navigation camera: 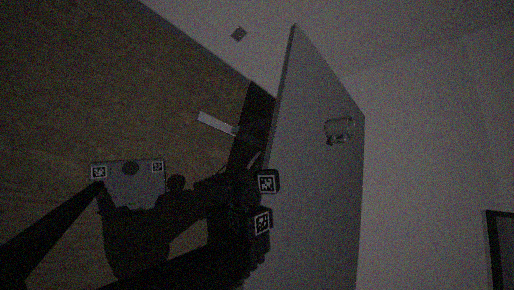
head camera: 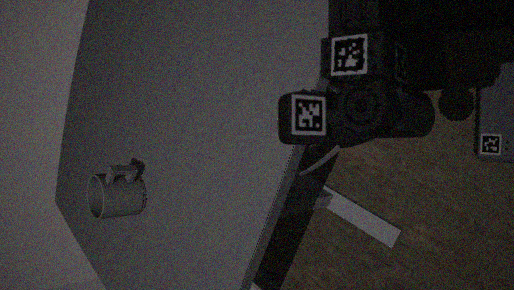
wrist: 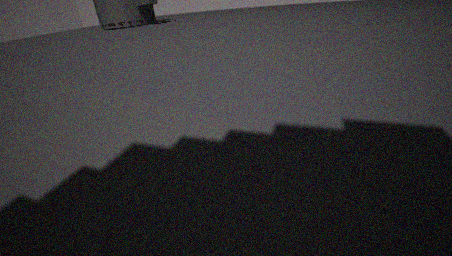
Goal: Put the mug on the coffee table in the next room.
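Pixels of known places: robot's base at its link origin: (navigation camera: 130, 167).
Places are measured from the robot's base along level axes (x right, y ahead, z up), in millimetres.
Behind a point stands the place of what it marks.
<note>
The scene is dim. A pale mug (head camera: 116, 196) @(x 597, y 119, z 1011 mm) (navigation camera: 340, 126) @(x 597, y 127, z 1012 mm) with its handle to one side stands on a grey table top (head camera: 197, 108) @(x 457, y -32, z 950 mm) (navigation camera: 313, 193) @(x 483, y -101, z 950 mm) (wrist: 224, 70), near the far corner by the wall. In the wrist view only the mug's base (wrist: 122, 12) shows, at the top edge. My gripper (head camera: 316, 169) (navigation camera: 252, 162) is at the table's near edge, far from the mug. Its thin fingers look spread and hold nothing. My wrist with its square markers (head camera: 308, 114) (navigation camera: 266, 182) is just over that edge. A dark stepped shadow (wrist: 281, 193) covers the lower wrist view.
A wooden floor (head camera: 413, 223) @(x 392, y 301, z 0 mm) (navigation camera: 141, 93) @(x 68, y 485, z 0 mm) lies beside the table, with a white strip (head camera: 363, 220) (navigation camera: 213, 122) on it. My base with its markers (head camera: 494, 115) @(x 123, y -86, z 160 mm) (navigation camera: 130, 184) @(x -3, y -84, z 160 mm) stands close to the table. A plain wall (head camera: 28, 108) @(x 1098, y -45, z 1053 mm) (navigation camera: 407, 156) @(x 1106, y -23, z 1149 mm) runs behind the table.
</note>
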